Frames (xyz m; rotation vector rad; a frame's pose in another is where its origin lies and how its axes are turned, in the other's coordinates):
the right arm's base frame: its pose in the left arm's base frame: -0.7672 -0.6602 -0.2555 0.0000 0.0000 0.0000
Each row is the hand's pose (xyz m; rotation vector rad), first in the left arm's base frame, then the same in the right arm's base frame.
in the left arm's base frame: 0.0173 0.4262 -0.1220 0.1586 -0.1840 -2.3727
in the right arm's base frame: 0.7845 1.0864 0.1335 0.1586 -0.1840 -2.3727
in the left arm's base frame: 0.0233 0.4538 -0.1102 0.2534 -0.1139 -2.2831
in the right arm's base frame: 0.7905 1.1140 0.1453 0.2534 -0.1139 -2.2831
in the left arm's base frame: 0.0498 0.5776 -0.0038 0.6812 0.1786 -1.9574
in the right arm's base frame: 0.8170 1.2378 0.2517 0.6812 0.1786 -1.9574
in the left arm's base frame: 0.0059 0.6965 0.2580 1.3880 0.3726 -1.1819
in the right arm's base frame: 0.7731 1.3567 0.5135 1.3880 0.3726 -1.1819
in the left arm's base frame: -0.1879 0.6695 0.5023 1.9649 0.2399 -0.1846
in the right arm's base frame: 0.5793 1.3297 0.7578 1.9649 0.2399 -0.1846
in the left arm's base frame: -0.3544 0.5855 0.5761 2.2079 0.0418 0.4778
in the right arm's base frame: 0.4128 1.2457 0.8316 2.2079 0.0418 0.4778
